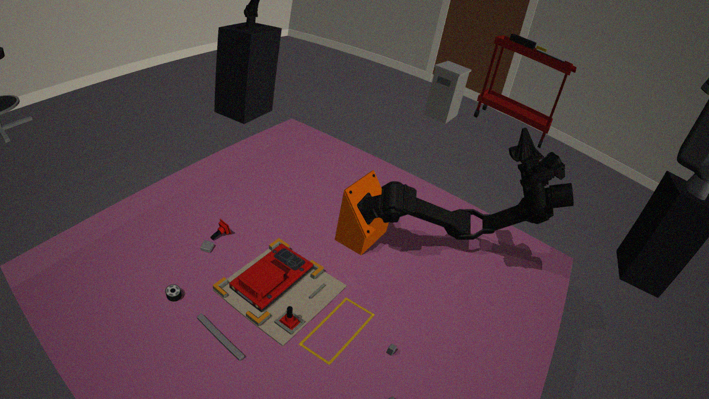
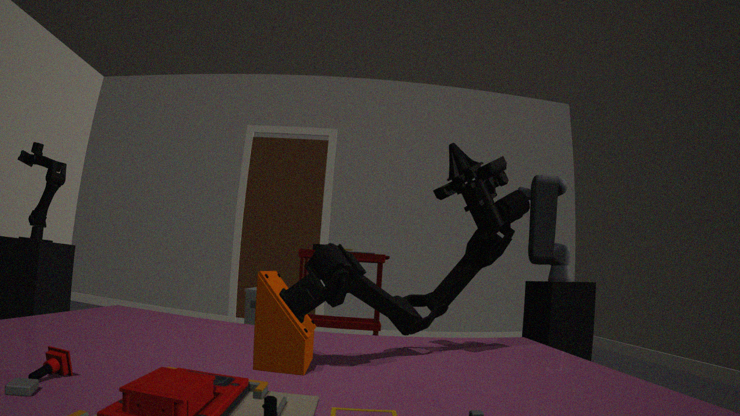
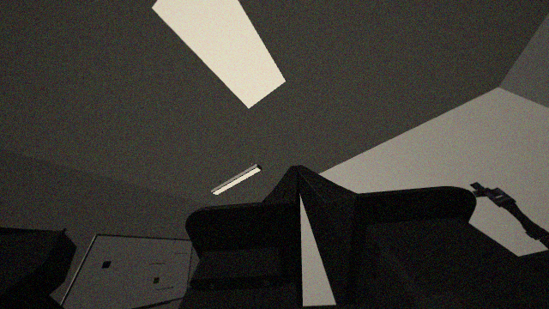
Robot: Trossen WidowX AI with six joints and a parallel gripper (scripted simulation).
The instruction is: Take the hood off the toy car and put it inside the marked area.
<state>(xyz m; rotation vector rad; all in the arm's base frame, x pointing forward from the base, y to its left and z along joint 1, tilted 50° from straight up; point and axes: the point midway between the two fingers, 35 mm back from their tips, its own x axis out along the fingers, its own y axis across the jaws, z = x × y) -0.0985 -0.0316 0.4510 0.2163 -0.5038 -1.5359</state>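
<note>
Now: the red hood 380 mm ahead of my gripper tip, 410 mm to the right of it and 430 mm below it. The rest, counted from my gripper tip: black wheel (550 mm ahead, 560 mm to the right, 460 mm below); then beige base plate (360 mm ahead, 390 mm to the right, 460 mm below); then grey engine block (380 mm ahead, 410 mm to the right, 450 mm below).
</note>
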